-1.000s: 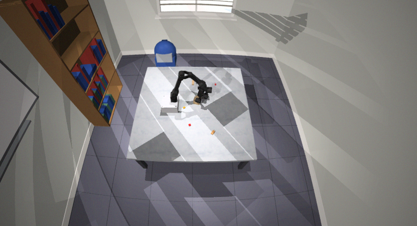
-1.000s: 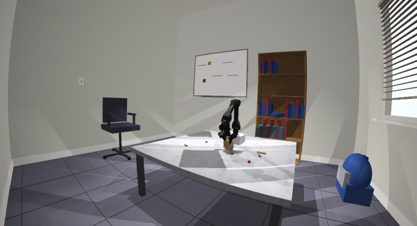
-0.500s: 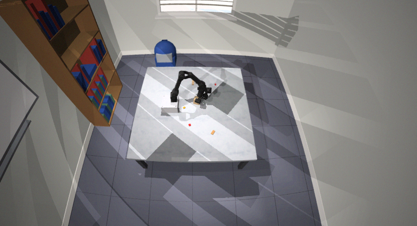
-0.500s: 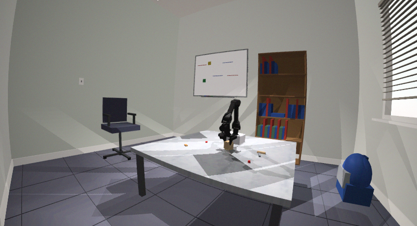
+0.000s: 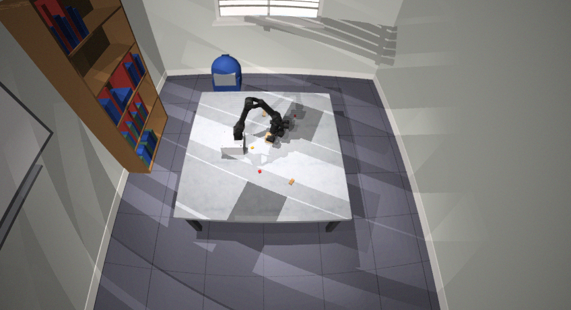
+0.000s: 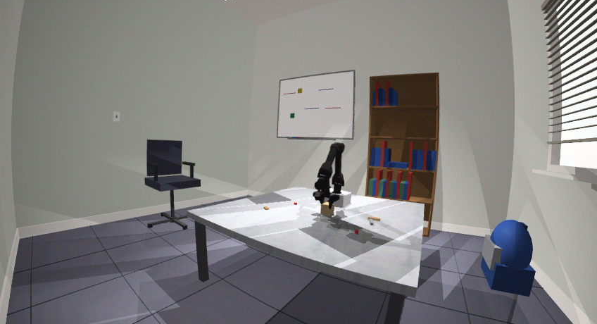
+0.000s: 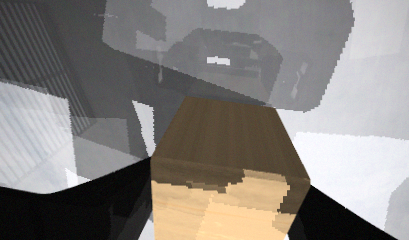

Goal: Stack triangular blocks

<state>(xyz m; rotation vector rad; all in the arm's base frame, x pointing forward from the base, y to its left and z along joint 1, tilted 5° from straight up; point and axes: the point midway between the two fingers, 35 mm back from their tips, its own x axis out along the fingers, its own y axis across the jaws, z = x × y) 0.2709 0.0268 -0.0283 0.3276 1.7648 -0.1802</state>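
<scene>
My gripper tip is now 1 cm short of the wooden triangular block and 1 cm below it. Round my gripper tip: red cube 10 cm behind, 29 cm to the right, 4 cm below; grey bar 2 cm ahead, 31 cm to the left, 4 cm below; orange block 16 cm behind, 7 cm to the right, 4 cm below.
</scene>
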